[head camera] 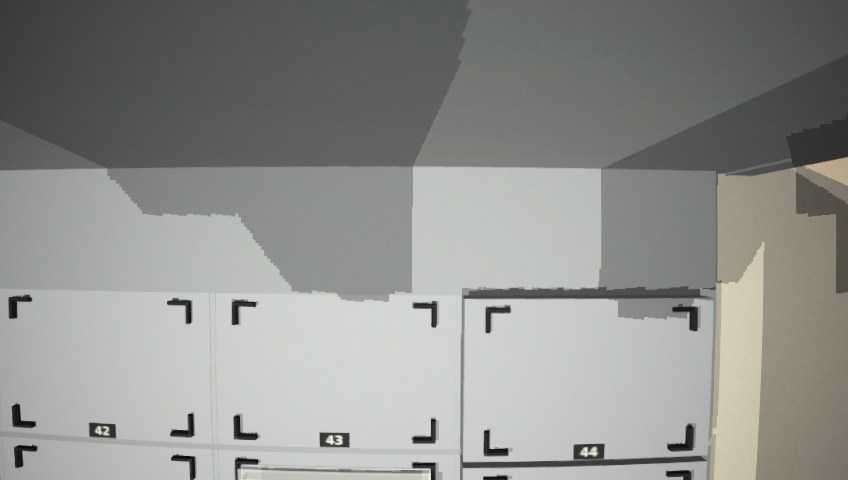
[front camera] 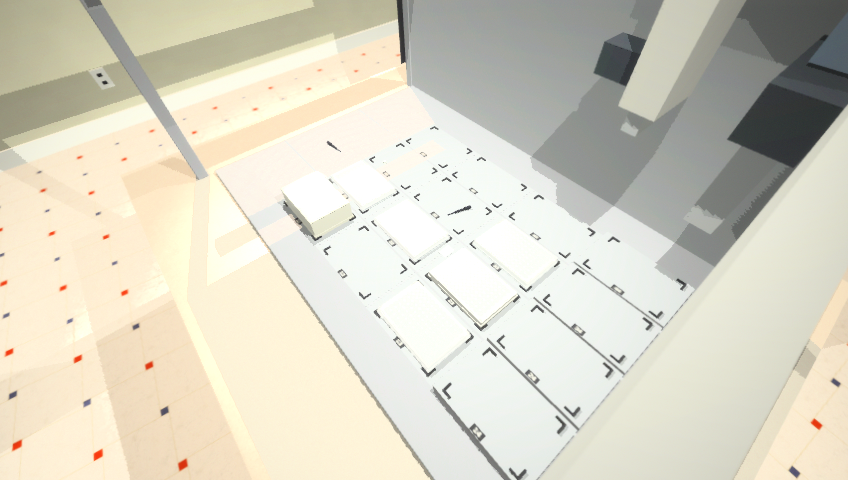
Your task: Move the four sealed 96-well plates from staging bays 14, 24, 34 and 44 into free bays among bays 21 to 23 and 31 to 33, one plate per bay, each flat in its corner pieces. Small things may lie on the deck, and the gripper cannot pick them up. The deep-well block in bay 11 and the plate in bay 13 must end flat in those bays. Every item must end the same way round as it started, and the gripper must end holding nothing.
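Frame: origin at the robot's base, x up, y right, z ahead, level; centimetres.
Where they show: gripper, fingertip midpoint: (front camera: 711, 210); robot's base, link origin: (front camera: 285, 202).
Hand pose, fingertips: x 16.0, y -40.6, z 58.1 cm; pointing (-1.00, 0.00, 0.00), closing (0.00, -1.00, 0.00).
Note:
Each offset is from my fingertips to the top centre of the thing. "pt": to the spot under its first point.
White plates lie in bay 13 {pt dx -14.6, dy +36.6, dz -18.0 cm} (front camera: 424, 325), bay 21 {pt dx -14.5, dy +25.8, dz -50.6 cm} (front camera: 364, 184), bay 22 {pt dx -14.5, dy +25.9, dz -34.6 cm} (front camera: 411, 228), bay 23 {pt dx -14.5, dy +25.8, dz -18.3 cm} (front camera: 473, 284) and bay 33 {pt dx -14.5, dy +15.3, dz -18.4 cm} (front camera: 515, 251). They look flat in their corner pieces, though the plate in bay 23 shows a darker line along its near side. The edge of the bay 33 plate {pt dx -15.3, dy +10.8, dz -18.6 cm} (head camera: 336, 474) shows at the bottom of the head view. The taller deep-well block {dx -11.8, dy +36.3, dz -51.6 cm} (front camera: 317, 199) sits in bay 11. Bays 14, 24, 34 and 44 {pt dx -14.5, dy +4.1, dz -2.6 cm} (head camera: 589, 380) hold no plate. The dark gripper body shows in part at the upper right of the front view; its jaws are hidden.
A dark pen-like tool {dx -15.2, dy +15.2, dz -32.8 cm} (front camera: 460, 210) lies in bay 32. Another dark tool {dx -15.2, dy +23.2, dz -67.7 cm} (front camera: 333, 146) lies beyond the bays. A small pale piece {dx -15.9, dy +23.8, dz -27.1 cm} (front camera: 447, 249) lies between bays 22 and 23. The cream pipetting stage (front camera: 678, 65) hangs near the back wall.

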